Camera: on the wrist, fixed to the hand. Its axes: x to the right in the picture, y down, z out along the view.
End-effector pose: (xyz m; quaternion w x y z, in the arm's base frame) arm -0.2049 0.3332 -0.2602 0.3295 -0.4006 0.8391 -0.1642
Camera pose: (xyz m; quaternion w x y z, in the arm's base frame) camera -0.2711 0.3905 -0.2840 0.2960 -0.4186 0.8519 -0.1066
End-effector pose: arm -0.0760 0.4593 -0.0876 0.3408 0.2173 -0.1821 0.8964
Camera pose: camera -0.1402 0.4104 -0.1290 0.3531 0.1867 -0.2428 0.8840
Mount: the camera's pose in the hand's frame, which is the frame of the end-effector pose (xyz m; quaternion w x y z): -0.0041 0.0860 -0.0286 0.9975 -0.0698 0.0063 0.0035
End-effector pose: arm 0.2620 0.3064 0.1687 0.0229 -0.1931 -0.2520 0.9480
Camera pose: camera 0.2812 0.2442 0.1055 0.0076 -0.2011 -0.3167 0.9269
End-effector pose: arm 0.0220 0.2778 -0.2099 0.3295 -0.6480 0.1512 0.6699
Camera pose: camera -0.0111 0.1954 -0.2285 0.2801 -0.6731 0.1084 0.6758
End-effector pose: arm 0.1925 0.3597 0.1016 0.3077 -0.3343 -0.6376 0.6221
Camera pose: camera 0.2218 0.3734 0.0168 0.2854 -0.3611 -0.6764 0.5750
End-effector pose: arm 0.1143 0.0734 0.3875 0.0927 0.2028 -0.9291 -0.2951
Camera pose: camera 0.0986 0.1245 0.4608 0.1135 0.1944 -0.9063 -0.3576
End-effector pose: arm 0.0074 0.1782 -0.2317 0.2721 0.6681 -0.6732 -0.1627
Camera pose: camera -0.0458 0.1911 -0.1594 0.3229 0.6461 -0.6608 -0.2041
